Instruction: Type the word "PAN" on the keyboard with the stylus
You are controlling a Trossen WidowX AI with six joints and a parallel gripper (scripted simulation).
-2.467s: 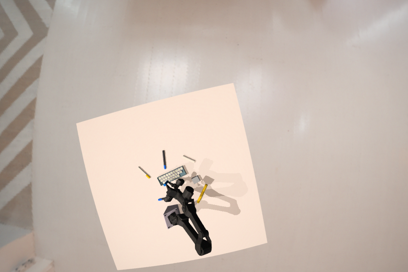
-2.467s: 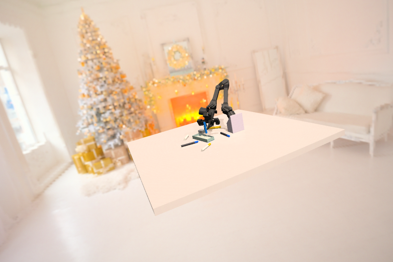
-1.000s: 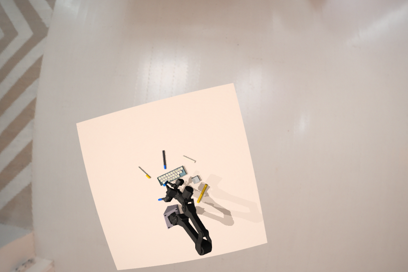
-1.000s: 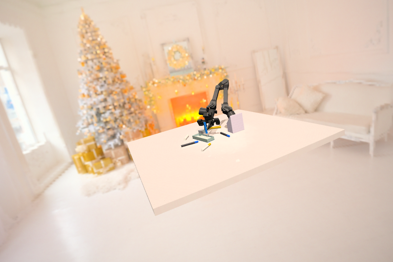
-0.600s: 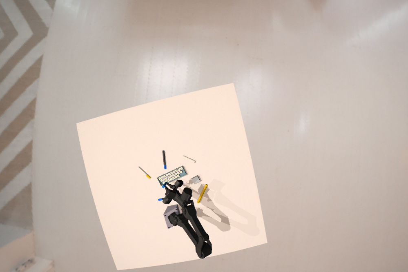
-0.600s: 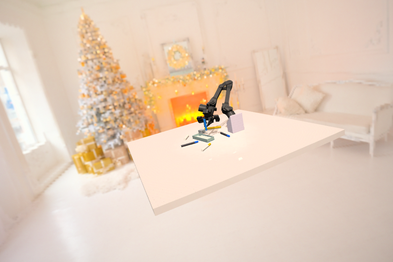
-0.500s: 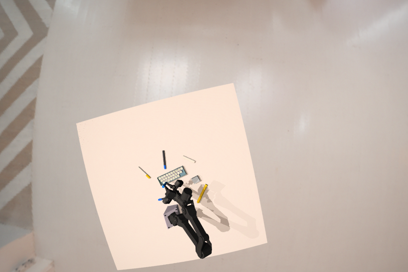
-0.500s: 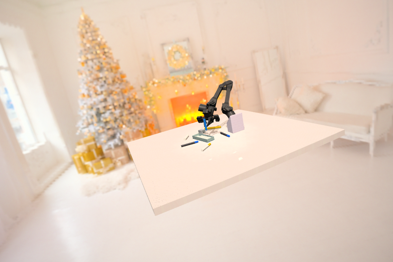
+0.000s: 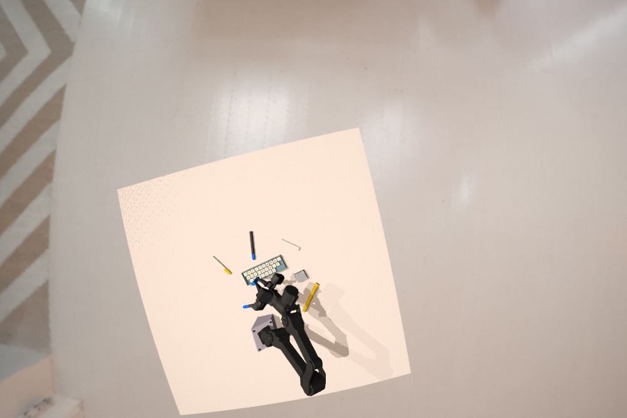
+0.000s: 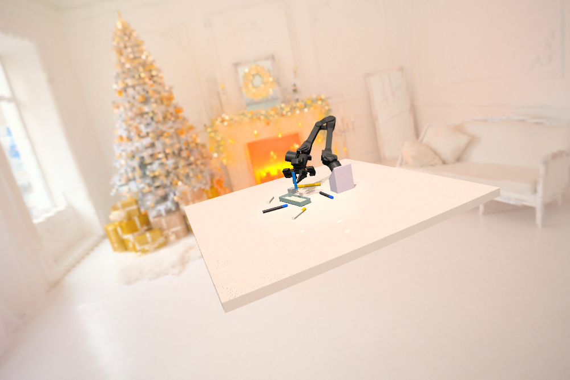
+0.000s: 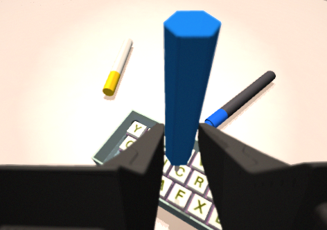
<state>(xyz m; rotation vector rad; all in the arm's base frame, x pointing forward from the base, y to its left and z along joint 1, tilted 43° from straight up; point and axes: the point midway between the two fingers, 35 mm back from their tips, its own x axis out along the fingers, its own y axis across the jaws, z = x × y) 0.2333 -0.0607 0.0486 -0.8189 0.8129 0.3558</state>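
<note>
My gripper tip is 4 cm short of the N key, 7 cm to the left of it and 10 cm above it. Also, from my gripper tip: blue stylus 2 cm below; then grey cube 7 cm behind, 18 cm to the right, 9 cm below; then grey stylus tip 5 cm below.
</note>
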